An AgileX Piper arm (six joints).
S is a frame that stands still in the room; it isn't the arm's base.
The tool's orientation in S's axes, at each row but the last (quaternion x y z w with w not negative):
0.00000 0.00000 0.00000 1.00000
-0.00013 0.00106 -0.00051 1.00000
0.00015 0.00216 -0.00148 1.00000
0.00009 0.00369 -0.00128 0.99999
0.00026 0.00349 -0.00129 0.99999
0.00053 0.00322 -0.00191 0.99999
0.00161 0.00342 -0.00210 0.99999
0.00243 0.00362 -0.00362 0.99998
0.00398 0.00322 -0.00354 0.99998
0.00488 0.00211 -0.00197 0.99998
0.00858 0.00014 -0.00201 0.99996
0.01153 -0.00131 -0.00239 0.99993
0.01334 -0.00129 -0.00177 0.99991
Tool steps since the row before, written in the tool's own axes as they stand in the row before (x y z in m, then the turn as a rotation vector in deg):
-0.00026 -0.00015 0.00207 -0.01 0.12 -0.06
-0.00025 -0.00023 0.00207 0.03 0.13 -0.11
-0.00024 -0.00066 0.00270 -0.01 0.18 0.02
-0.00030 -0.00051 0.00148 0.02 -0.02 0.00
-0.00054 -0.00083 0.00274 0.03 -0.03 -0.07
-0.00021 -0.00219 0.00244 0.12 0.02 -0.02
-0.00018 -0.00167 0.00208 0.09 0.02 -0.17
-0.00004 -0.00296 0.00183 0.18 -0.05 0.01
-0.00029 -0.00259 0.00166 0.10 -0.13 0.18
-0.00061 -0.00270 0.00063 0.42 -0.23 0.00
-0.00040 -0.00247 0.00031 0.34 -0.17 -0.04
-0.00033 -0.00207 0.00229 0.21 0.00 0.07
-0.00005 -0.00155 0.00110 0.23 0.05 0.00
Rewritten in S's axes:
-0.00026 -0.00015 0.00207 -0.01 0.12 -0.06
-0.00025 -0.00023 0.00207 0.03 0.13 -0.11
-0.00023 -0.00066 0.00270 -0.01 0.18 0.02
-0.00029 -0.00051 0.00148 0.02 -0.02 0.00
-0.00052 -0.00083 0.00274 0.03 -0.03 -0.07
-0.00020 -0.00219 0.00244 0.12 0.02 -0.02
-0.00017 -0.00168 0.00208 0.09 0.02 -0.17
-0.00005 -0.00297 0.00182 0.18 -0.05 0.01
-0.00030 -0.00260 0.00164 0.10 -0.13 0.18
-0.00062 -0.00270 0.00061 0.42 -0.23 0.00
-0.00041 -0.00247 0.00027 0.34 -0.17 -0.04
-0.00035 -0.00212 0.00224 0.21 0.00 0.07
-0.00006 -0.00158 0.00106 0.23 0.05 0.00

